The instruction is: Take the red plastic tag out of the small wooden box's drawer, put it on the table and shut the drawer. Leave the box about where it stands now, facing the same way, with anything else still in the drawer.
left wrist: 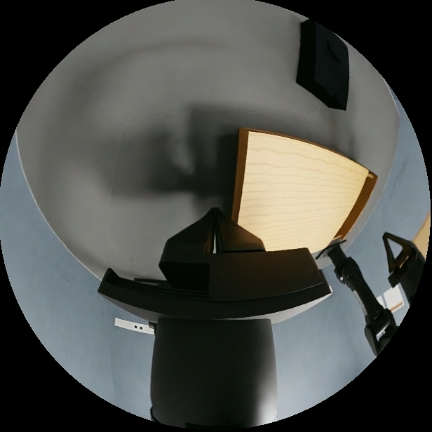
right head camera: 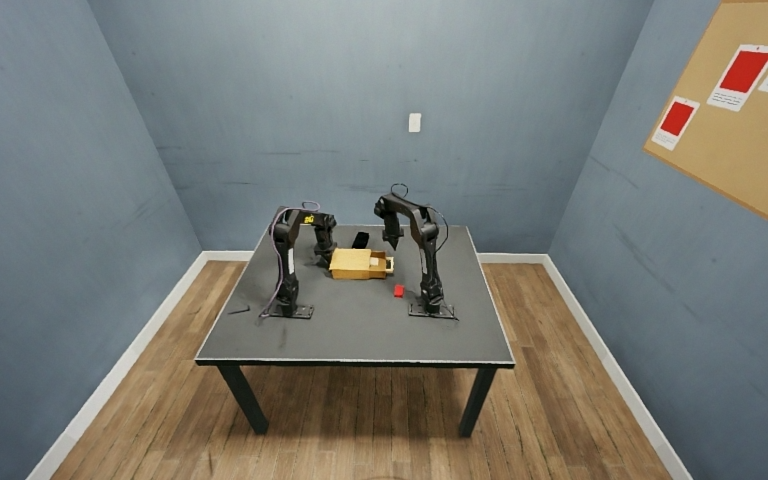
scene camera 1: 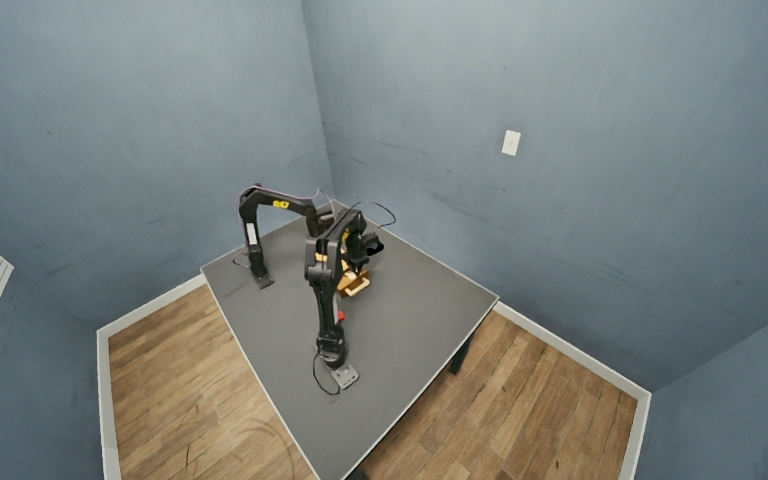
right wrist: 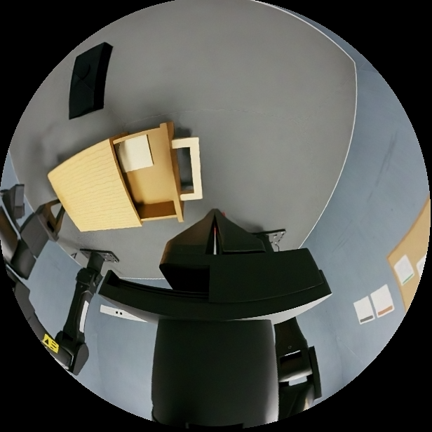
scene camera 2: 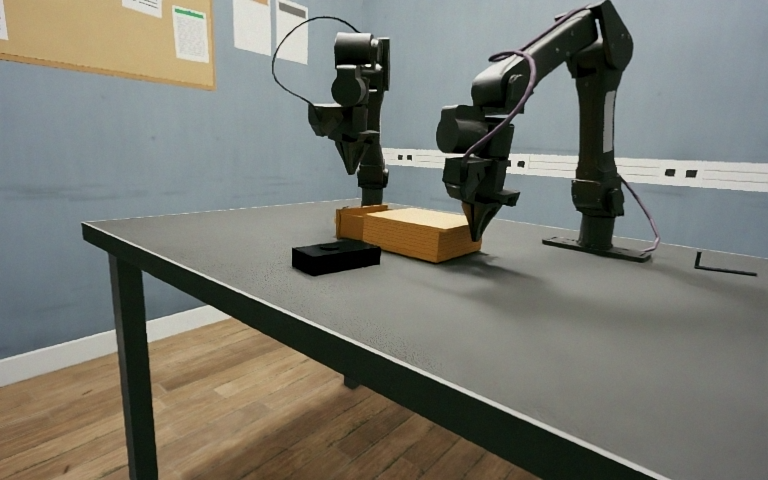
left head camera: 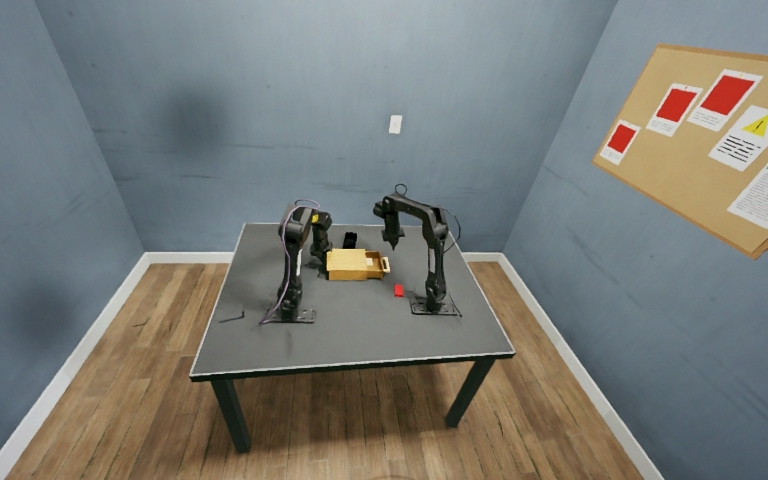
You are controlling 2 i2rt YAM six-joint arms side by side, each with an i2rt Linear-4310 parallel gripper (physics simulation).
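Places are measured from the left arm's base along level axes (x left, y down, z back), in metres.
Pixels of known places: left gripper, fingertip midpoint: (right head camera: 329, 262) (scene camera 2: 475, 241) (left head camera: 323, 263); right gripper, fingertip midpoint: (right head camera: 395, 250) (scene camera 1: 357, 275) (scene camera 2: 351, 174) (left head camera: 393, 250); left arm's base, origin of the base link: (right head camera: 289, 311) (scene camera 1: 261, 274) (scene camera 2: 593, 250) (left head camera: 290, 315); right arm's base, origin of the base link: (right head camera: 431, 311) (scene camera 1: 335, 362) (left head camera: 433, 308).
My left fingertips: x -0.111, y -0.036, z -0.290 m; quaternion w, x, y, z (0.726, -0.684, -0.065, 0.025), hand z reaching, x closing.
For each thing: its top centre in the pictures, then the offset to it from my left fingertips. "spot": a spot on its surface instead.
- small wooden box, middle of its top: (scene camera 2: 426, 216) (scene camera 1: 331, 259) (left head camera: 346, 259) (right head camera: 350, 258) dz -0.006, dx -0.108, dy -0.030 m
- pale handle, surface spot: (right head camera: 391, 264) (left head camera: 387, 264) spot: dz -0.012, dx -0.309, dy -0.004 m
- red tag, middle of its top: (scene camera 1: 335, 317) (right head camera: 399, 290) (left head camera: 398, 289) dz +0.134, dx -0.356, dy +0.022 m
- black block, middle of its top: (scene camera 2: 337, 244) (scene camera 1: 369, 246) (left head camera: 350, 238) (right head camera: 360, 238) dz -0.215, dx -0.124, dy +0.002 m
- black hex key, middle of its top: (scene camera 2: 728, 254) (left head camera: 230, 314) (right head camera: 237, 307) dz +0.314, dx +0.326, dy +0.004 m
The small wooden box (left head camera: 346, 264) (right head camera: 350, 264) (scene camera 2: 404, 234) (left wrist: 295, 195) (right wrist: 97, 190) stands on the table. Its drawer (left head camera: 374, 264) (right wrist: 152, 192) is partly open toward the picture's right in the head views, with a pale handle (left head camera: 386, 264) (right head camera: 390, 264) (right wrist: 197, 170). A cream block (right wrist: 136, 153) lies in the drawer. The red tag (left head camera: 398, 290) (right head camera: 399, 290) (scene camera 1: 340, 316) lies on the table, in front of and apart from the drawer. My left gripper (scene camera 2: 477, 238) (left wrist: 214, 212) is shut and empty, close to the box's closed end. My right gripper (left head camera: 394, 247) (right head camera: 394, 247) (scene camera 2: 351, 172) (right wrist: 214, 213) is shut and empty, raised above the table near the handle.
A black block (left head camera: 350, 240) (right head camera: 360, 240) (scene camera 2: 335, 257) (left wrist: 324, 65) (right wrist: 90, 80) lies behind the box in the head views. A black hex key (left head camera: 232, 318) (right head camera: 239, 310) (scene camera 2: 724, 270) lies beside the left arm's base. The right arm's base (left head camera: 434, 307) stands close to the tag.
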